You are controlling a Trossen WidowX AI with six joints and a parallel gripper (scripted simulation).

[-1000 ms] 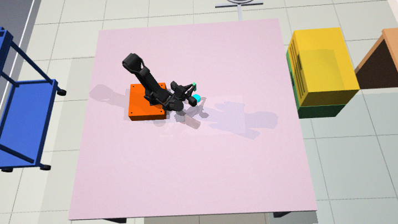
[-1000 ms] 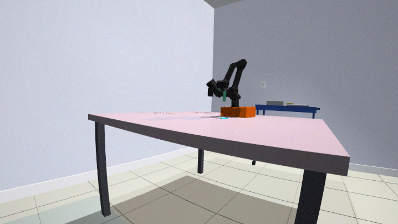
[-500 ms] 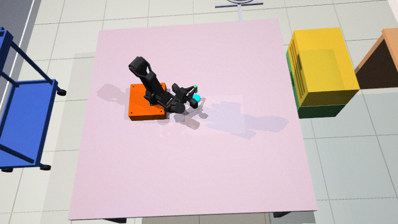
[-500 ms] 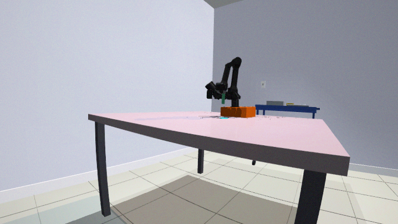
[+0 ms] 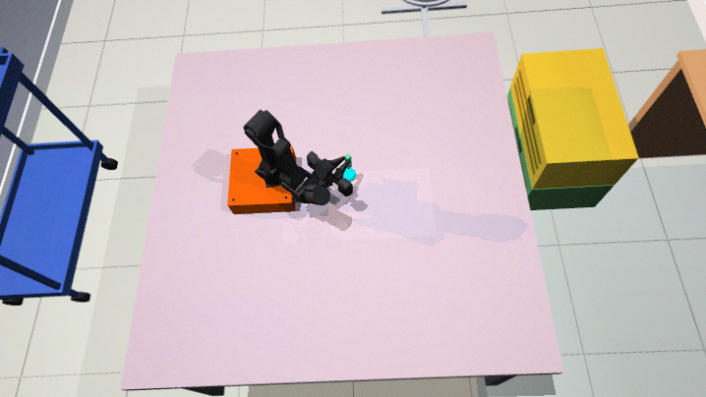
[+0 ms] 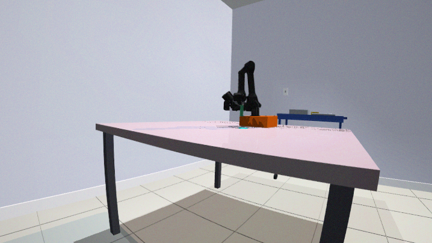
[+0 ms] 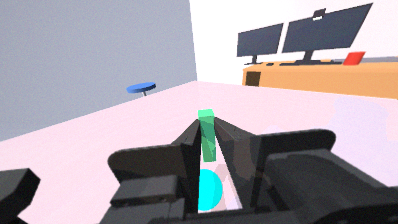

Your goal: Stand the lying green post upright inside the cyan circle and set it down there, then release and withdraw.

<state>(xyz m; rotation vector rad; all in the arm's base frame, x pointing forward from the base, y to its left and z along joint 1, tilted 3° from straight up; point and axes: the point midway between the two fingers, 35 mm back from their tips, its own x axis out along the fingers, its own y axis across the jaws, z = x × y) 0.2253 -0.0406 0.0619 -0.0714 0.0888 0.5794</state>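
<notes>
My gripper tip is now 10 mm past the cyan circle, 10 mm to the right of it and 130 mm above it. From my gripper tip the other things lie so: green post: 20 mm below.
</notes>
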